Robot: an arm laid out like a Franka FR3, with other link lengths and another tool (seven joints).
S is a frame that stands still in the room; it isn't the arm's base.
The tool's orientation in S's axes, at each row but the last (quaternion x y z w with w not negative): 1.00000, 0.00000, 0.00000, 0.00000; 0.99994, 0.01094, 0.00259, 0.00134; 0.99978, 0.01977, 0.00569, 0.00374; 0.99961, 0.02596, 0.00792, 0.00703; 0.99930, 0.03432, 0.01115, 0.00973; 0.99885, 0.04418, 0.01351, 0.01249; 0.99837, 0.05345, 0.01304, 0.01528; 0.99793, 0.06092, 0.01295, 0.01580
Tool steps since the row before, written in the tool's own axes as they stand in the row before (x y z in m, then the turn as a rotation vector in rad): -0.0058, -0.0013, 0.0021, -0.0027, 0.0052, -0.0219; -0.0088, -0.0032, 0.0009, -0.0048, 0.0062, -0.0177; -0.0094, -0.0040, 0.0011, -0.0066, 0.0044, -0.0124; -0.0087, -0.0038, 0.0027, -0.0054, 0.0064, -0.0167; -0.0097, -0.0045, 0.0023, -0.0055, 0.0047, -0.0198; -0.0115, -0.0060, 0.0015, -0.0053, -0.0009, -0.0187; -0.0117, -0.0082, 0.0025, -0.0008, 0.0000, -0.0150; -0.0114, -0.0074, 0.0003, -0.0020, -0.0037, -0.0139
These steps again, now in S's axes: -0.0058, 0.0013, -0.0021, -0.0027, -0.0052, 0.0219; -0.0089, 0.0030, -0.0010, -0.0048, -0.0063, 0.0177; -0.0095, 0.0036, -0.0012, -0.0066, -0.0046, 0.0124; -0.0088, 0.0033, -0.0029, -0.0053, -0.0064, 0.0167; -0.0099, 0.0038, -0.0026, -0.0056, -0.0047, 0.0198; -0.0119, 0.0049, -0.0020, -0.0059, 0.0009, 0.0185; -0.0124, 0.0068, -0.0030, -0.0012, 0.0004, 0.0150; -0.0122, 0.0059, -0.0008, -0.0028, 0.0038, 0.0137
